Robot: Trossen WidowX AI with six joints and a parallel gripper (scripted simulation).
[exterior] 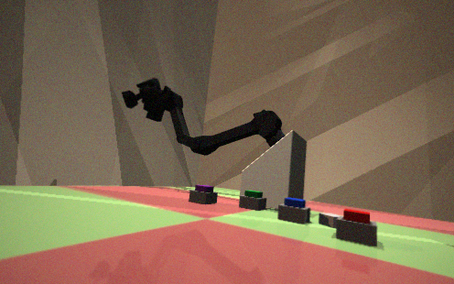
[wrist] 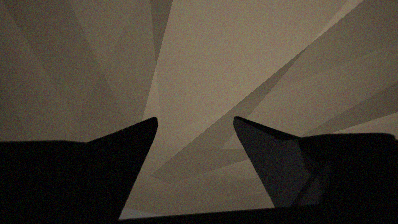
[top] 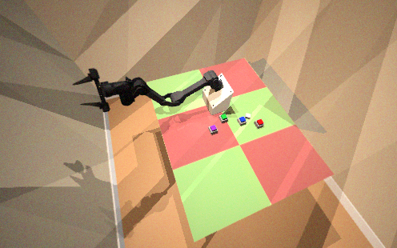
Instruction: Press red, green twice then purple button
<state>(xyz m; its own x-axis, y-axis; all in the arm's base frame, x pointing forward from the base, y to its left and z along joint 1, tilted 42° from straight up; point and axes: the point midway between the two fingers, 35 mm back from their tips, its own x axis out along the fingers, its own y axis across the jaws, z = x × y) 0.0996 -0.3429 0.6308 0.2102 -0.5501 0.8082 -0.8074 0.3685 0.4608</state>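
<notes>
The blue button is 8 cm ahead of my gripper tip, 83 cm to the left of it and 37 cm below it.
</notes>
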